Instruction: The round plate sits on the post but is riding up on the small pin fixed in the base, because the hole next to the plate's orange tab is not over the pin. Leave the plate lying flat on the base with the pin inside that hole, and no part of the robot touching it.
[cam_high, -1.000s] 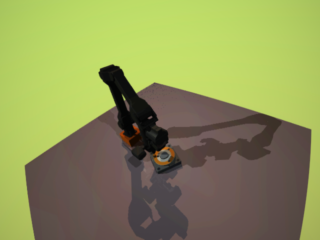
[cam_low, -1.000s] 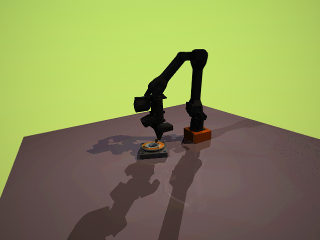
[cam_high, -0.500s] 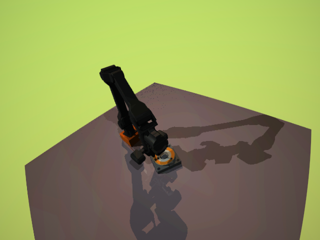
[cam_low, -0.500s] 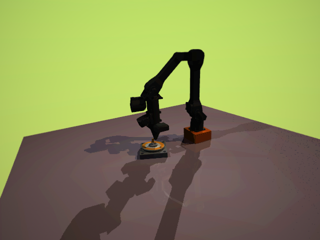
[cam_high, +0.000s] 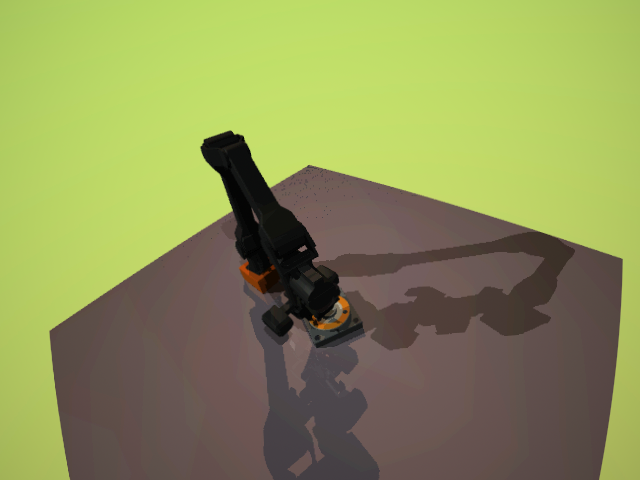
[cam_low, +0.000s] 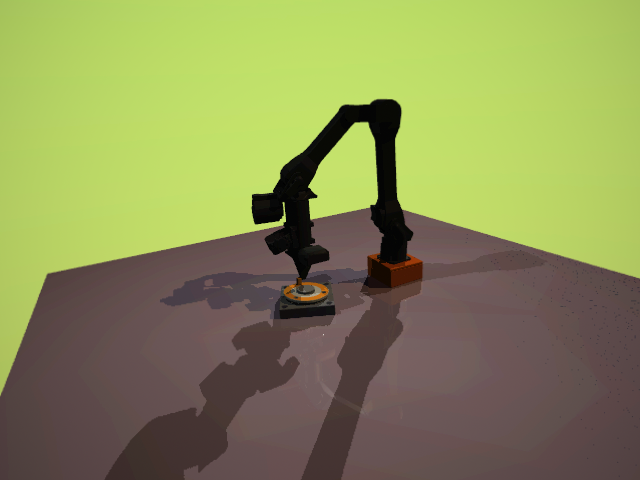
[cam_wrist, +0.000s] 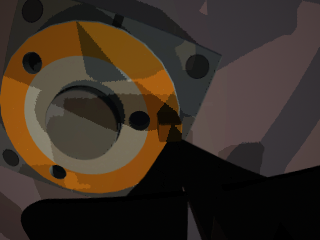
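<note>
Right now my gripper tip is 20 mm short of the round plate, 20 mm to the right of it and 10 mm above it. Also, from my gripper tip: square base: 20 mm ahead, 50 mm to the left, 20 mm below.
</note>
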